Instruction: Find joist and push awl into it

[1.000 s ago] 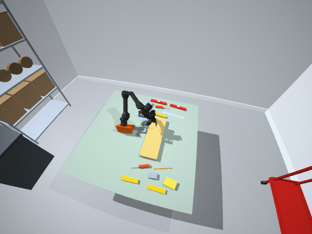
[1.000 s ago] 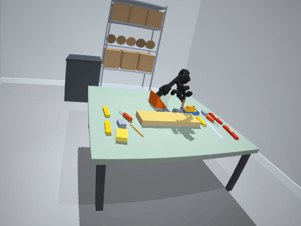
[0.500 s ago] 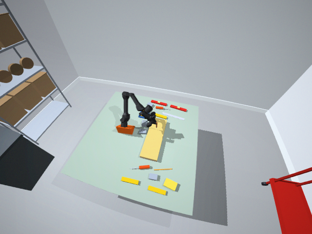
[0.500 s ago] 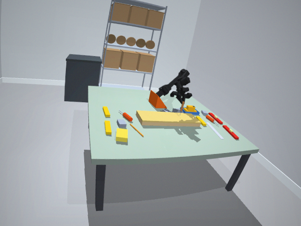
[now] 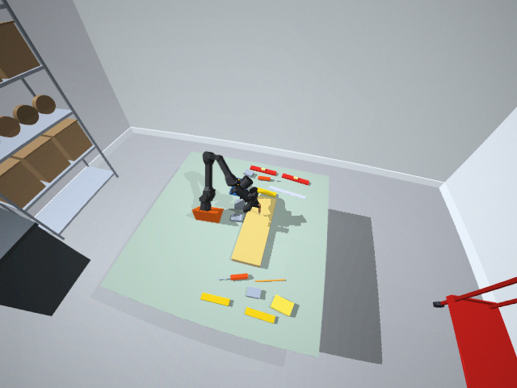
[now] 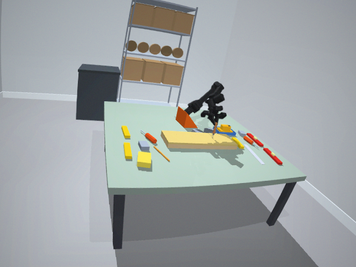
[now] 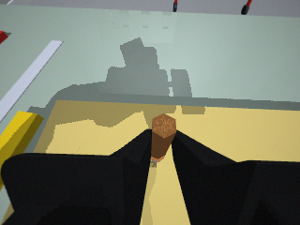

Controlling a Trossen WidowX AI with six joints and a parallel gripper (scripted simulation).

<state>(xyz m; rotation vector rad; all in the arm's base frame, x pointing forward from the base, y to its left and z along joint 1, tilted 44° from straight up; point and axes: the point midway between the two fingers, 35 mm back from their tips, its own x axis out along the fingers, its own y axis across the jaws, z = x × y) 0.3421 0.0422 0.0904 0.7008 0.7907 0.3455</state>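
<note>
Now: the orange-handled awl 5 cm below my gripper tip. Also, from my gripper tip: stud finder (24 cm to the left, 22 cm behind, 9 cm below); blue tray (23 cm to the left, 22 cm behind, 12 cm below); square light (26 cm to the left, 22 cm behind, 7 cm below).
</note>
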